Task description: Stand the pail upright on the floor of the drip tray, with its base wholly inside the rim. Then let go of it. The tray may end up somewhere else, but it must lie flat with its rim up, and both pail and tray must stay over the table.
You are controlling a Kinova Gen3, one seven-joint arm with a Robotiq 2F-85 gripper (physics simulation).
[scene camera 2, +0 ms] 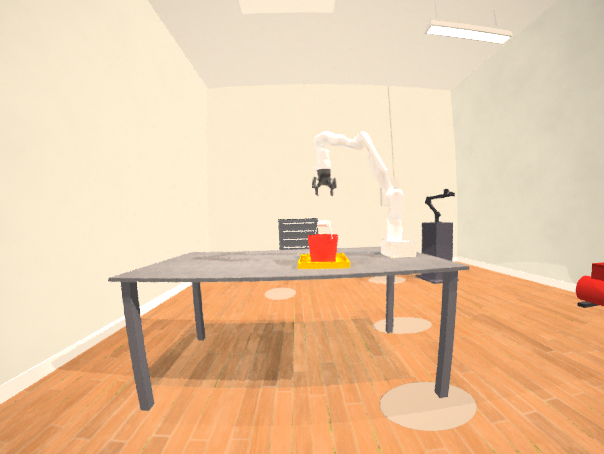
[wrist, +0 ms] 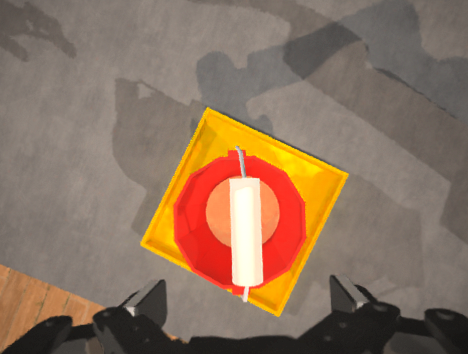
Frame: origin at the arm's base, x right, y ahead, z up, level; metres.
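Seen in the pictures: gripper, fingertip midpoint: [scene camera 2: 324, 196] [wrist: 246, 295]; arm's base at its link origin: [scene camera 2: 393, 240].
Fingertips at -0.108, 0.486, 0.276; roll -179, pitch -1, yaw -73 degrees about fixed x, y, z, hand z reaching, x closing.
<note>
Pixels of each thing's top centre, then the offset from my fingertips to it, as dx, dy, dz. Level surfaces: height alone.
- red pail at its top centre: [wrist: 234, 232] [scene camera 2: 322, 220] +0.008, +0.017, -0.134
- yellow drip tray at its top centre: [wrist: 242, 210] [scene camera 2: 322, 257] +0.011, +0.018, -0.340
- white grip at its top centre: [wrist: 245, 232] [scene camera 2: 324, 220] +0.010, +0.006, -0.134
- grey table at its surface level: dz -0.371
The red pail [scene camera 2: 323, 249] [wrist: 192, 230] stands upright in the yellow drip tray [scene camera 2: 324, 266] [wrist: 317, 182]. Its base appears to be inside the rim, though the pail's wall hides the base's outer edge in the wrist view. The pail's handle, with a white grip [scene camera 2: 324, 223] [wrist: 246, 230], is raised over the opening. The tray lies flat on the table, rim up, turned at an angle in the wrist view. My gripper [scene camera 2: 324, 194] [wrist: 246, 295] is open and empty, well above the handle and apart from it.
The grey table [scene camera 2: 225, 267] bears the tray and the white arm base [scene camera 2: 398, 248], which stands to the right. A table edge with wooden floor [wrist: 35, 295] beyond shows at the lower left of the wrist view. A dark slatted object [scene camera 2: 295, 233] stands behind the table.
</note>
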